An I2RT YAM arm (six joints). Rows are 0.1 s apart.
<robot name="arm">
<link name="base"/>
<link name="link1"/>
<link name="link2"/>
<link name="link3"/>
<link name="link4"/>
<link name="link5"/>
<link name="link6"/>
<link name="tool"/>
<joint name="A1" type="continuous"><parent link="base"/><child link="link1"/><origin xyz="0 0 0.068" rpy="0 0 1.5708"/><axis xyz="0 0 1"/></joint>
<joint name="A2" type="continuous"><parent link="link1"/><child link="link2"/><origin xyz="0.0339 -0.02 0.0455" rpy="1.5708 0 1.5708"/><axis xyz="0 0 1"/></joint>
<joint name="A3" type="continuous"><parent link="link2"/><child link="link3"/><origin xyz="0.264 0 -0.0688" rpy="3.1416 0 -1.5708"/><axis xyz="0 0 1"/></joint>
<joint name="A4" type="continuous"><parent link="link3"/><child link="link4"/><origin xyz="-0.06 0.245 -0.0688" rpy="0 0 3.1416"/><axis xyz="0 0 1"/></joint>
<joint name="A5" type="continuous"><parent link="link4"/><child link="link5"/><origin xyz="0.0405 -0.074 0.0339" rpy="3.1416 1.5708 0"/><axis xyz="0 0 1"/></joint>
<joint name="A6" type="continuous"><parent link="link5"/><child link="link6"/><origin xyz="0 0.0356 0.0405" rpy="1.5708 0 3.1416"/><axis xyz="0 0 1"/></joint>
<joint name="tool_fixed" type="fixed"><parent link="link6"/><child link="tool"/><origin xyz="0 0 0" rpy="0 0 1.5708"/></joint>
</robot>
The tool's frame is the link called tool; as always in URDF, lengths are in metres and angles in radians. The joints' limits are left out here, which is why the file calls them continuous.
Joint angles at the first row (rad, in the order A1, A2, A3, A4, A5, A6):
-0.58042, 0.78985, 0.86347, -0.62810, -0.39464, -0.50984
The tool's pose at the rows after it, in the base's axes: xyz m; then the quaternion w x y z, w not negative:
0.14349 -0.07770 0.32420 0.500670 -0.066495 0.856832 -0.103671
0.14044 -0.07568 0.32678 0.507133 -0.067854 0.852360 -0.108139
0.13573 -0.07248 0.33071 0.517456 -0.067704 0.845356 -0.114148
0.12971 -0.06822 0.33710 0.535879 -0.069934 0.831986 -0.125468
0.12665 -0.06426 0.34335 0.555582 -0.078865 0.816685 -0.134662
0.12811 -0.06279 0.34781 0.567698 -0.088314 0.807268 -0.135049
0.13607 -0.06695 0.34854 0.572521 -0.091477 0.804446 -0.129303
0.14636 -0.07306 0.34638 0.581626 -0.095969 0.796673 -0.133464
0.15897 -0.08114 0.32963 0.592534 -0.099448 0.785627 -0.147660
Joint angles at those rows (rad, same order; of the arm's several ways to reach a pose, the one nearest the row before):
-0.58043, 0.77878, 0.86348, -0.62811, -0.39541, -0.51023
-0.58040, 0.76125, 0.86349, -0.62695, -0.39577, -0.50907
-0.57963, 0.73416, 0.86349, -0.62428, -0.39499, -0.50182
-0.57771, 0.69715, 0.86347, -0.60749, -0.39460, -0.49342
-0.56668, 0.67157, 0.86385, -0.57738, -0.39731, -0.48962
-0.55444, 0.67234, 0.86995, -0.55218, -0.40604, -0.48770
-0.55332, 0.70667, 0.87375, -0.51480, -0.42095, -0.48237
-0.55333, 0.74293, 0.85889, -0.43774, -0.42745, -0.48276
-0.55333, 0.77266, 0.77876, -0.28820, -0.41982, -0.48772

